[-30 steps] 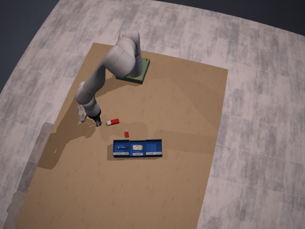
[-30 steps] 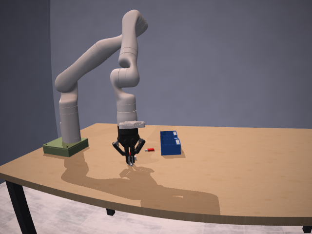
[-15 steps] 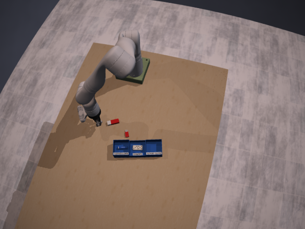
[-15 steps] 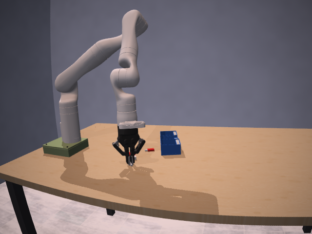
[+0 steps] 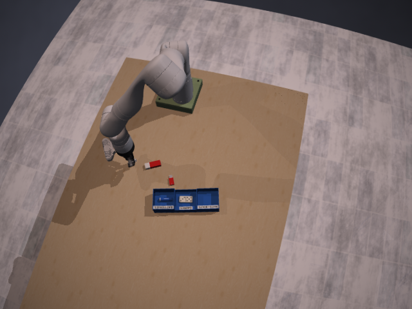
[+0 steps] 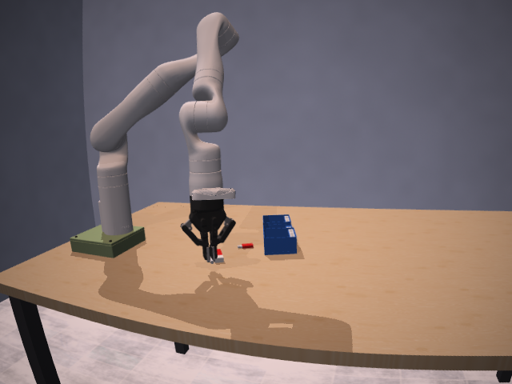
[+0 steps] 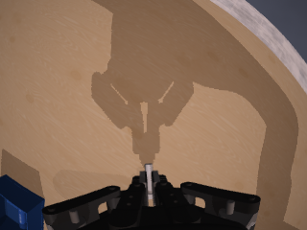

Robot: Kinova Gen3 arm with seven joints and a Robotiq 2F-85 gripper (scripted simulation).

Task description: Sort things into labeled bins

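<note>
My hand is 270 mm to the right of the blue bin row, 50 mm short of it and 20 mm above it. Also, from my hand: blue battery 200 mm to the left, 80 mm ahead, 30 mm below; grey bolt 10 mm below; red object 180 mm to the left, 40 mm below, 10 mm behind.
</note>
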